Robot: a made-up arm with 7 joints.
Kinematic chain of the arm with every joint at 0, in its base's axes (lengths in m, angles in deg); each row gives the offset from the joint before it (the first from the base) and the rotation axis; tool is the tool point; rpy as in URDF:
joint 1: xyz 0 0 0.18 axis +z
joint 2: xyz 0 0 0 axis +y
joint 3: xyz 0 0 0.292 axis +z
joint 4: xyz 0.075 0 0 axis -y
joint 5: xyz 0.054 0 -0.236 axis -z
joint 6: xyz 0 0 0 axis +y
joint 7: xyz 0.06 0 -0.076 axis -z
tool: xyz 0 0 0 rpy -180 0 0
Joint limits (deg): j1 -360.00..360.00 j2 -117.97..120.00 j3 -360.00..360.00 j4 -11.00..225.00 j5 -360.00..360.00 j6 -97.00..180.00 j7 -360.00..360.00
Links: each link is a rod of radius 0.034 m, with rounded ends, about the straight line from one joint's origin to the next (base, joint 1, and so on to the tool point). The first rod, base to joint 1, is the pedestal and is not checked.
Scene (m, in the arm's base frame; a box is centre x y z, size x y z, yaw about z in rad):
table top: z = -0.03
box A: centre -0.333 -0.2 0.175 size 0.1 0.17 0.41 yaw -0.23
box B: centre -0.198 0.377 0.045 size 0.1 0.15 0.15 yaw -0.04
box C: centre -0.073 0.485 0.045 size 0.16 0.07 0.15 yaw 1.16
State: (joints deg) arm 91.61 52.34 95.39 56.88 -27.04 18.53 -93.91
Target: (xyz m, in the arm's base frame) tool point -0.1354 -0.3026 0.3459
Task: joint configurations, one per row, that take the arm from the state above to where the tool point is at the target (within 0.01 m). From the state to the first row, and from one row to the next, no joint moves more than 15 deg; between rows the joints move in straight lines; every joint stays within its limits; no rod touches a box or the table.
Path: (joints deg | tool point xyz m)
1: 101.63 43.38 99.33 63.33 -26.66 17.45 -93.91 | -0.4076 0.0112 0.3963
2: 111.66 34.41 103.27 69.78 -26.28 16.38 -93.91 | -0.3889 -0.0936 0.4569
3: 121.68 25.45 107.21 76.23 -25.89 15.30 -93.91 | -0.3330 -0.2000 0.5101
4: 123.82 23.54 112.17 64.95 -27.03 16.86 -93.91 | -0.2734 -0.2577 0.4594
5: 125.97 21.63 117.13 53.66 -28.16 18.41 -93.91 | -0.2052 -0.2926 0.4037
6: 128.11 19.72 122.08 42.37 -29.30 19.97 -93.91 | -0.1354 -0.3026 0.3459

